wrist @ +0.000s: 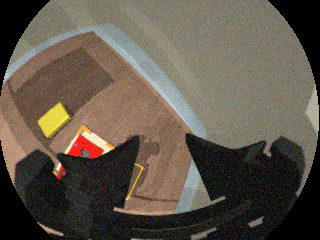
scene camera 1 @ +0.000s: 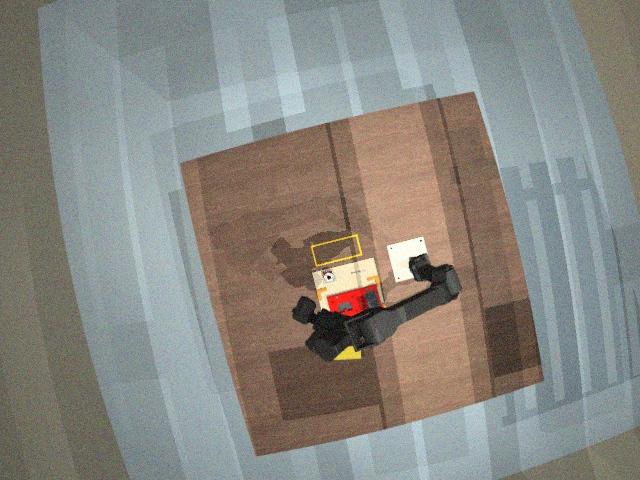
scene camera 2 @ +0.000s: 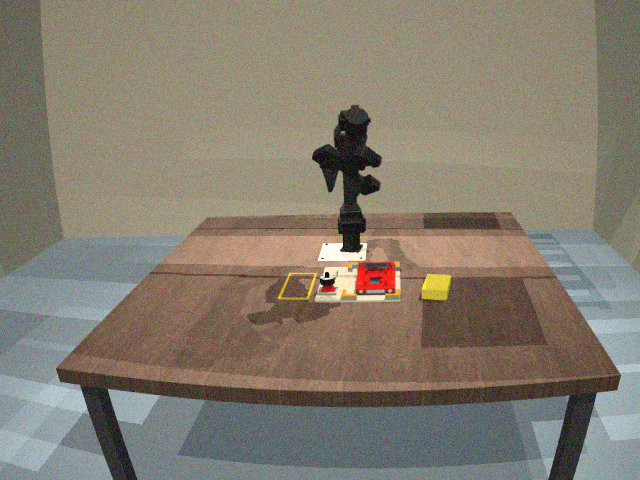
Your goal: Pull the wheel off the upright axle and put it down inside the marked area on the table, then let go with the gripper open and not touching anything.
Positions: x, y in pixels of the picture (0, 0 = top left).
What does my gripper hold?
Nothing.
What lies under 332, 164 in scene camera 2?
My gripper.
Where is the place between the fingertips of my gripper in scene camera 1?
At 299, 314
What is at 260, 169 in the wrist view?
My gripper.
